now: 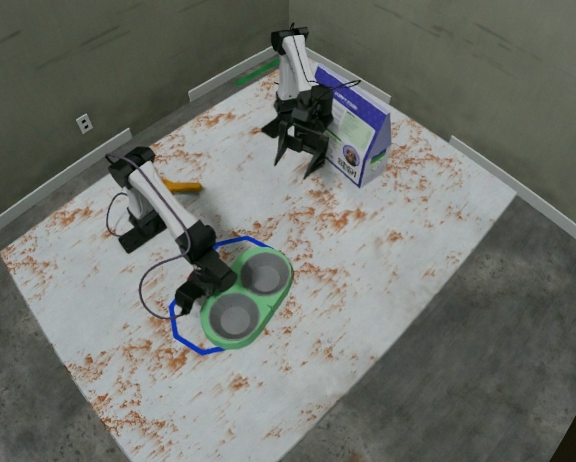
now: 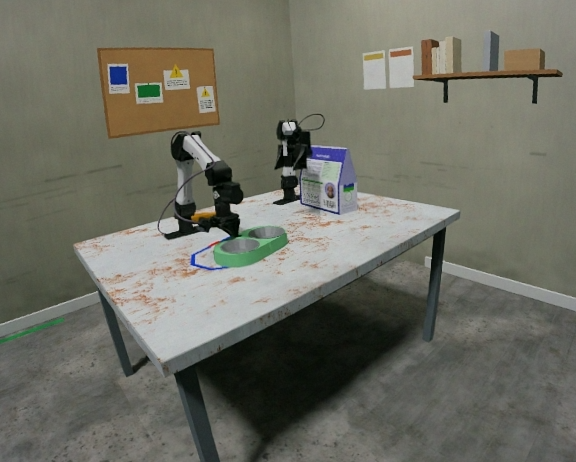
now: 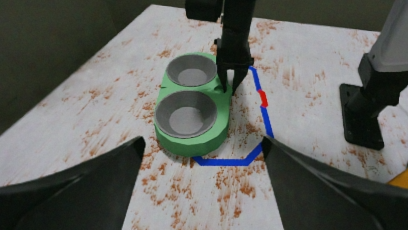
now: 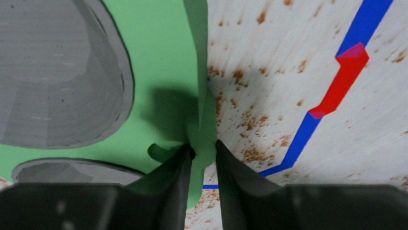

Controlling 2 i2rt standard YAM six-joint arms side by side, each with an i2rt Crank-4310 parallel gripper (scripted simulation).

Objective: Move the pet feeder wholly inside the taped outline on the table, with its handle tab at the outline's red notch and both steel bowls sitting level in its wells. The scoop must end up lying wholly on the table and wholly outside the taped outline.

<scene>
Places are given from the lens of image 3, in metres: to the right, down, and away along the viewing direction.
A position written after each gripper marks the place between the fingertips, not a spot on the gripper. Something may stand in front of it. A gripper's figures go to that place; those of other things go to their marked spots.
left gripper [image 3: 203, 138]: 0.00, 0.02, 0.14
right gripper [image 3: 228, 94]: 0.06, -0.05, 0.49
green pet feeder [image 3: 201, 145]: -0.01, 0.06, 0.39
steel bowl [image 3: 190, 70]: -0.04, -0.13, 0.57
The marked spots on the green pet feeder and the steel bowl are 0.27 m apart.
</scene>
